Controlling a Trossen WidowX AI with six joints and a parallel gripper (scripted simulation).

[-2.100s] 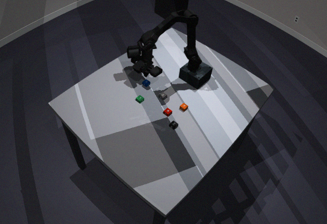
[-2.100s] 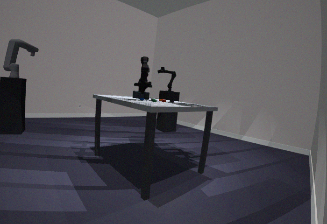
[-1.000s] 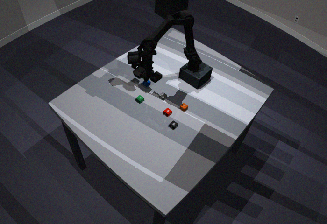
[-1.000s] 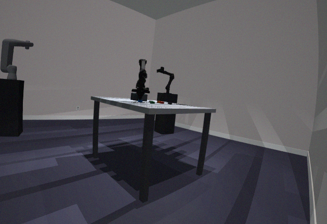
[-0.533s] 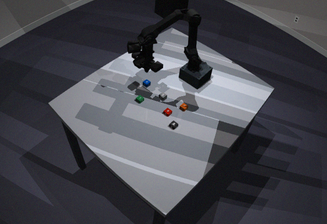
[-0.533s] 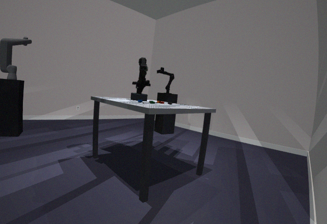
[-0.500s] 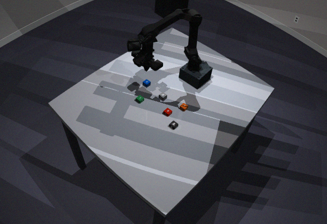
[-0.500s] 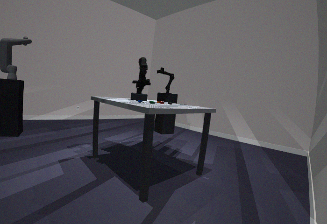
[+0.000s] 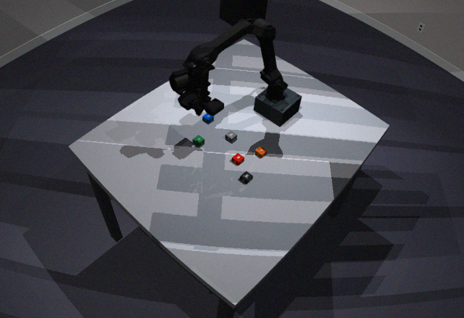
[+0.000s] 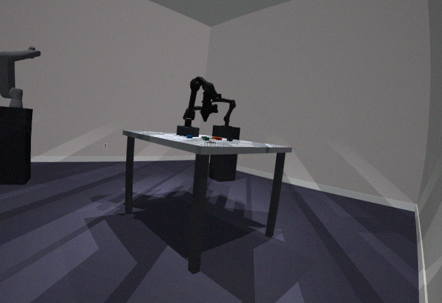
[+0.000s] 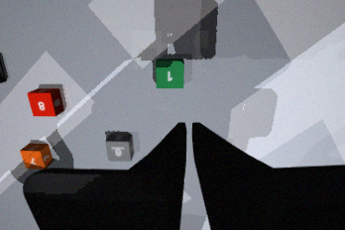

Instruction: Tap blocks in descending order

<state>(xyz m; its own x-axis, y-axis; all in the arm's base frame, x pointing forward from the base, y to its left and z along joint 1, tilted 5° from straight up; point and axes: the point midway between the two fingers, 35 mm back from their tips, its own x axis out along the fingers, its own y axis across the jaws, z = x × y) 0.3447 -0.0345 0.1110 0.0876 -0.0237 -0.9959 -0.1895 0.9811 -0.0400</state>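
Right now my gripper tip is 120 mm above the green block, 20 mm to the right of it and 10 mm short of it. Round my gripper tip: grey block: 120 mm below, 110 mm behind, 70 mm to the left; red block: 170 mm to the left, 120 mm below, 60 mm behind; blue block: 120 mm below, 90 mm behind, 60 mm to the right.
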